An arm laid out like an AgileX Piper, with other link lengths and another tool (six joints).
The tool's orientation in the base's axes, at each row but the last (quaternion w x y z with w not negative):
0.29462, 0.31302, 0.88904, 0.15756
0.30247, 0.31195, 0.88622, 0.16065
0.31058, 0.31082, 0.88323, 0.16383
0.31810, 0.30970, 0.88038, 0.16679
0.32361, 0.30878, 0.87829, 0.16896
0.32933, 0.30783, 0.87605, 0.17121
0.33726, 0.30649, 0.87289, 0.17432
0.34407, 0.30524, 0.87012, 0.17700
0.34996, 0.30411, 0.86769, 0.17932
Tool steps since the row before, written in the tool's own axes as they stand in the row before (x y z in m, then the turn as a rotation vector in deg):
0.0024, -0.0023, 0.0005, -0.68, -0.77, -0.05
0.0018, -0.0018, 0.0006, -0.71, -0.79, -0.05
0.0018, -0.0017, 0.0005, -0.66, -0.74, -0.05
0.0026, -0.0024, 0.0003, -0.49, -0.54, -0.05
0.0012, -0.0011, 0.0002, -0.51, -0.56, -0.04
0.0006, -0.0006, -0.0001, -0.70, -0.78, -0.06
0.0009, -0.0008, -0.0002, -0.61, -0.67, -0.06
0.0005, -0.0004, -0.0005, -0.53, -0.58, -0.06
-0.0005, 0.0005, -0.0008, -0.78, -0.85, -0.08
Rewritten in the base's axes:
-0.0023, -0.0001, -0.0025, 0.04, -1.03, -0.03
-0.0016, -0.0001, -0.0021, 0.05, -1.06, -0.03
-0.0015, -0.0001, -0.0020, 0.04, -0.99, -0.02
-0.0024, -0.0001, -0.0026, 0.03, -0.73, 0.00
-0.0011, 0.0000, -0.0012, 0.04, -0.76, -0.01
-0.0007, -0.0001, -0.0005, 0.04, -1.05, -0.02
-0.0010, 0.0000, -0.0007, 0.04, -0.91, -0.01
-0.0008, 0.0000, -0.0001, 0.03, -0.79, 0.00
-0.0001, 0.0000, 0.0011, 0.05, -1.16, 0.00

